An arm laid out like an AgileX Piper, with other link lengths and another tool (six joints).
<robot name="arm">
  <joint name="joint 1" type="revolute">
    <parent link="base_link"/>
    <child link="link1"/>
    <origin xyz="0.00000 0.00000 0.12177" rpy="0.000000 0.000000 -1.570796"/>
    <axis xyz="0 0 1"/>
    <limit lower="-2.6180" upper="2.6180"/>
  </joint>
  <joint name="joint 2" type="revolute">
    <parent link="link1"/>
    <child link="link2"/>
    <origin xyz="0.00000 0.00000 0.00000" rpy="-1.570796 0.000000 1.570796"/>
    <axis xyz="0 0 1"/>
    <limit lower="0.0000" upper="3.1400"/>
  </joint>
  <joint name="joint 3" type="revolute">
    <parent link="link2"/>
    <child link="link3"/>
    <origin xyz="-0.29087 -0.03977 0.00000" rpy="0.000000 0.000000 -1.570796"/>
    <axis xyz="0 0 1"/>
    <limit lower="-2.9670" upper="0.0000"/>
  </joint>
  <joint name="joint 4" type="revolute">
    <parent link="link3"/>
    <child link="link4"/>
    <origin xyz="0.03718 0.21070 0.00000" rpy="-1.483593 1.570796 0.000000"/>
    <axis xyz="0 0 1"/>
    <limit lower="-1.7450" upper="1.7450"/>
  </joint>
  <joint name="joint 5" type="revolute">
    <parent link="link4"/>
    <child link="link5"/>
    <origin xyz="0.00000 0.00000 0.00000" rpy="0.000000 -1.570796 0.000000"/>
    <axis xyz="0 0 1"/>
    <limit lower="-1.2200" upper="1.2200"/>
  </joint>
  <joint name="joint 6" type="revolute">
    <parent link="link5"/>
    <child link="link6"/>
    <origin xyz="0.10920 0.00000 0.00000" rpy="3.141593 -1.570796 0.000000"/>
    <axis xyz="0 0 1"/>
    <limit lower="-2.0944" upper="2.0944"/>
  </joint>
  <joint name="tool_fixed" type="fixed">
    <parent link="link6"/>
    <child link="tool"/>
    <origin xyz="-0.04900 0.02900 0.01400" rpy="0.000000 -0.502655 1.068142"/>
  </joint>
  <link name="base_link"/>
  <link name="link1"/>
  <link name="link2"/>
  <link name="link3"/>
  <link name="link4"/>
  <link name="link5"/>
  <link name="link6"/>
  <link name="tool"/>
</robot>
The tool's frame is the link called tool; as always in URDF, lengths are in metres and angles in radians.
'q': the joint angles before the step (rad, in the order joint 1, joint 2, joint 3, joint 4, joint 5, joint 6). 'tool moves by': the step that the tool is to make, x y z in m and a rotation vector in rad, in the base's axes. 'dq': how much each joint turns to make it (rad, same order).
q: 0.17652 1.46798 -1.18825 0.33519 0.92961 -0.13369
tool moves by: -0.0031 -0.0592 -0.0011 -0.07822 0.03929 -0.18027
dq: -0.16297 -0.00004 -0.00497 -0.10111 0.04068 0.05442
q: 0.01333 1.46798 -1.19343 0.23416 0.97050 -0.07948
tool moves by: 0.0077 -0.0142 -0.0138 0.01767 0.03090 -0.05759
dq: -0.05074 0.04779 0.00024 0.01911 -0.01716 -0.00134
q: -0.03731 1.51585 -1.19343 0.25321 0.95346 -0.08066
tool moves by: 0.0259 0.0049 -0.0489 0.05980 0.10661 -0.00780
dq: -0.00014 0.15884 -0.00111 0.07288 -0.04404 -0.02928
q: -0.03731 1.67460 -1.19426 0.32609 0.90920 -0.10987
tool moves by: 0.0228 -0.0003 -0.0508 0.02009 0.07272 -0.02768
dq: 0.00004 0.16153 -0.00313 0.03915 -0.08563 -0.01706
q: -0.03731 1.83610 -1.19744 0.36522 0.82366 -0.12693
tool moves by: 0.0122 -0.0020 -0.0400 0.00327 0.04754 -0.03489
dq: -0.00008 0.12012 -0.00155 0.02151 -0.07613 -0.00044
